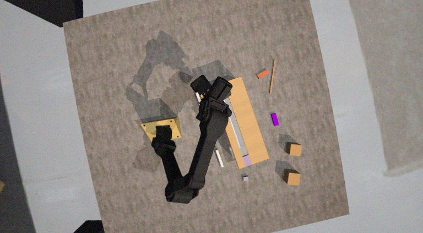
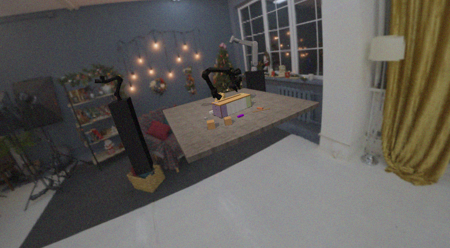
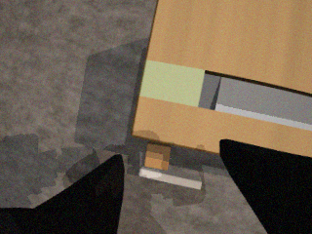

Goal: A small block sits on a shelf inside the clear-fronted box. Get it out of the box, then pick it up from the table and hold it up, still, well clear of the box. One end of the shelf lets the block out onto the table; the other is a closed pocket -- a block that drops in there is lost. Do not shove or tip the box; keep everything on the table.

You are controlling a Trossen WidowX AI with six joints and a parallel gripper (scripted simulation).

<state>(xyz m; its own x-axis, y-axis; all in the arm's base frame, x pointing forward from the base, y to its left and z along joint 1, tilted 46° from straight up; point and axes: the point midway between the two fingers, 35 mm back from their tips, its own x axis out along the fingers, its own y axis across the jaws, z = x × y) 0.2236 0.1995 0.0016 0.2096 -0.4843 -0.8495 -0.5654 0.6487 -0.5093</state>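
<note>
My gripper tip is now 15 cm above the tan block and 4 cm past it. The rest, counted from my gripper tip: grey cube (43 cm to the right, 16 cm below, 14 cm ahead); then thin stick (31 cm ahead, 16 cm below, 7 cm to the left); then box (14 cm to the right, 10 cm below, 7 cm ahead).
</note>
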